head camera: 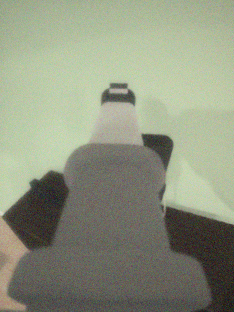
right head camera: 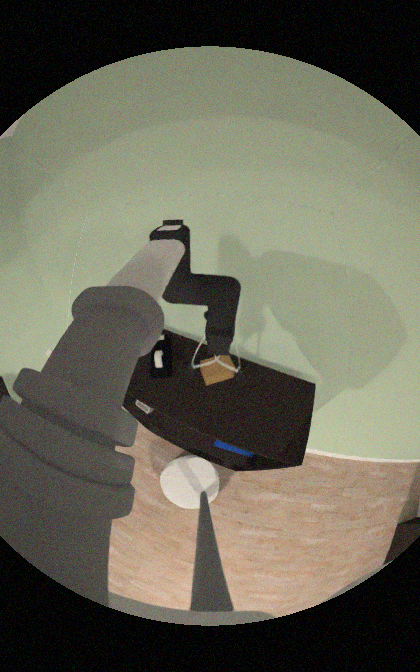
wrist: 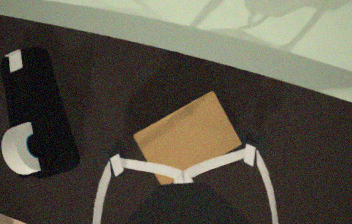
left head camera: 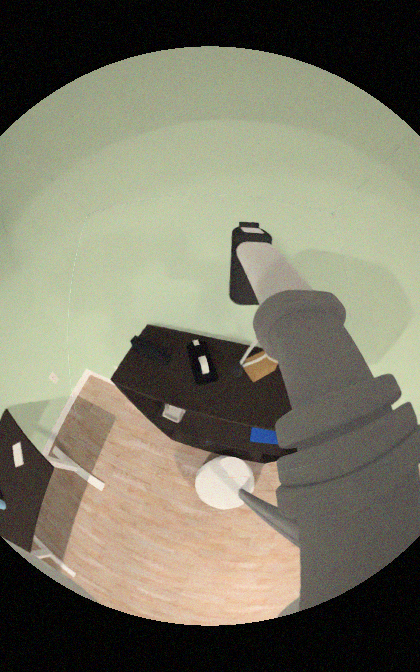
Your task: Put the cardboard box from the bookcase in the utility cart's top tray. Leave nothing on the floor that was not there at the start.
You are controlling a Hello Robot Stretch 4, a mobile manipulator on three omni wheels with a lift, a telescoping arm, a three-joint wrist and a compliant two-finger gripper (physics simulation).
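Places are measured from the robot's base along level axes (x right, y up, z back), in centimetres.
Where they show: gripper, between the fingertips: [wrist: 182, 148].
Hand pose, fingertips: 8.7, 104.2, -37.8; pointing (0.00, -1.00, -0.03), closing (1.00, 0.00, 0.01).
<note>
Things, the pixels of their centre, and the offset from my fingertips, as dx, dy, dz. "spot": a spot on its surface instead.
- cardboard box, middle of its body: [wrist: 186, 136] +0.6, +1.6, -1.6
- dark bookcase, a spot on its surface: [wrist: 310, 135] spot: +16.4, -0.9, +0.2
- black object with white parts, middle of its body: [wrist: 23, 114] -18.1, +2.5, -5.8
The cardboard box [left head camera: 260, 370] [right head camera: 212, 378] [wrist: 187, 130] is a small tan block on top of the dark bookcase [head camera: 200, 245] [left head camera: 225, 400] [right head camera: 265, 405] [wrist: 310, 135], turned askew to its back edge. My gripper [right head camera: 216, 369] [wrist: 182, 148] is open above the bookcase top, with its fingertips on either side of the box's near part. In the wrist view the right fingertip is close to the box's right corner, and the left fingertip stands off its left side. Whether either touches is unclear. The near corner is partly hidden by the gripper. The utility cart cannot be made out.
A black object with white parts [left head camera: 202, 362] [right head camera: 161, 357] [wrist: 37, 110] lies left of the box. Another dark object [left head camera: 150, 348] is further left. A white round object [left head camera: 222, 482] [right head camera: 189, 482] stands before the bookcase. A dark-topped table [left head camera: 25, 485] is at left. The wall is behind.
</note>
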